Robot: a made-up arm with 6 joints.
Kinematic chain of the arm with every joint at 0, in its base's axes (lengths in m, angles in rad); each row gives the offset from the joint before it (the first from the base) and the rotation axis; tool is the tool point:
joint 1: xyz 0 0 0.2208 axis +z
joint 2: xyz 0 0.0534 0 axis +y
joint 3: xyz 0 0 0.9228 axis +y
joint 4: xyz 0 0 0.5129 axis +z
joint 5: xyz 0 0 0 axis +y
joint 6: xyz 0 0 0.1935 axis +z
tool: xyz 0 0 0
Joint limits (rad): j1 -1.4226..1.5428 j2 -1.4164..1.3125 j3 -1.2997..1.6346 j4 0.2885..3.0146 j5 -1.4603..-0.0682 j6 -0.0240..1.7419
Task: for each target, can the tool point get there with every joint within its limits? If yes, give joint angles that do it. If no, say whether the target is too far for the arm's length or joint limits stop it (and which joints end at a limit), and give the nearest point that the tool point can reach.
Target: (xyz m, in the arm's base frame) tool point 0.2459 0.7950 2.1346
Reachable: no: too far | nearest point 0.1920 0.6208 1.7153 | short by 0.457 m
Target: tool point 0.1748 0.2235 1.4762
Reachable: yes | joints 0.8551 -0.3113 1.1429 2.7821 -0.6034 0.1979
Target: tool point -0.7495 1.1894 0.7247
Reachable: yes | joints -1.0802 -1.1454 -0.0267 0.9743 -1.2961 0.8731
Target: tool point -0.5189 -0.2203 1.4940
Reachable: yes | joints 0.1978 -0.1269 -0.9099 2.0471 -1.3419 1.0892
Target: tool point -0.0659 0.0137 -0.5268
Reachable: no: joint limits stop it (at a limit: joint 1, joint 2, joint 3, joint 4) | nearest point -0.0068 0.8198 -0.1320 | short by 0.899 m
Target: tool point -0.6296 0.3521 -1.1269
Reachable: no: joint limits stop it (at a limit: joint 2, joint 3, joint 4) | nearest point -0.9254 0.5175 -0.2831 | short by 0.909 m
